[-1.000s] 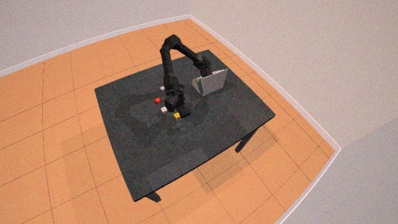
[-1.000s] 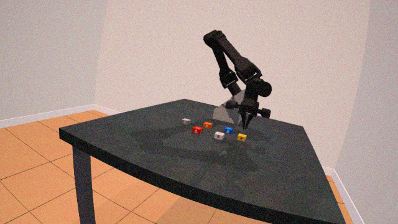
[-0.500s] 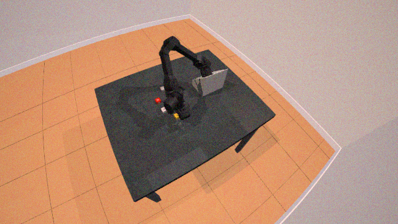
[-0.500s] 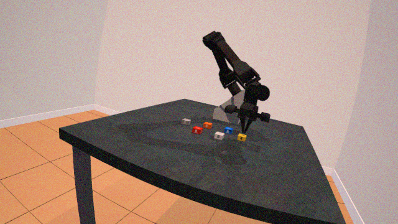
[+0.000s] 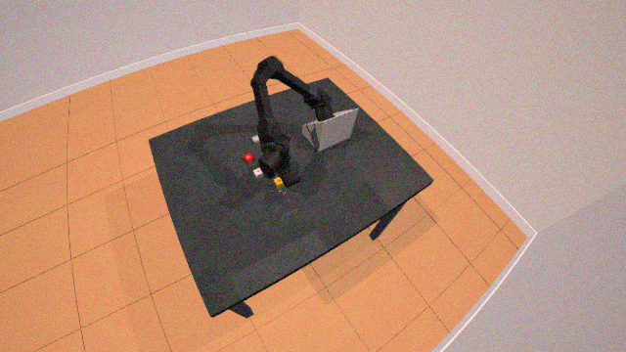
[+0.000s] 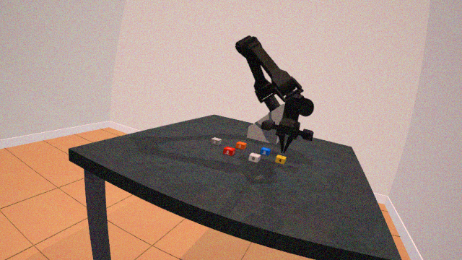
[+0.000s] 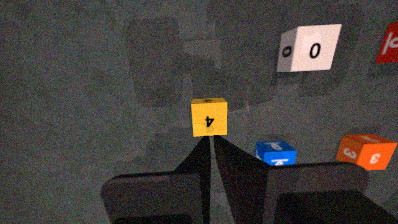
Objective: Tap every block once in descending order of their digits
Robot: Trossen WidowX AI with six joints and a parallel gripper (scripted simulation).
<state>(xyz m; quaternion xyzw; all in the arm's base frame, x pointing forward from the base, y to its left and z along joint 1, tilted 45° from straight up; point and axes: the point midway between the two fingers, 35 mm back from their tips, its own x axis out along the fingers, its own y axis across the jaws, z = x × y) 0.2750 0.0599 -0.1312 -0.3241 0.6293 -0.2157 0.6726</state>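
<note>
My gripper tip is now 10 mm short of the yellow block and 20 mm above it. The rest, counted from my gripper tip: orange block 20 mm behind, 170 mm to the right, 20 mm below; blue block 30 mm behind, 80 mm to the right, 20 mm below; white block 80 mm ahead, 80 mm to the right, 20 mm below.
</note>
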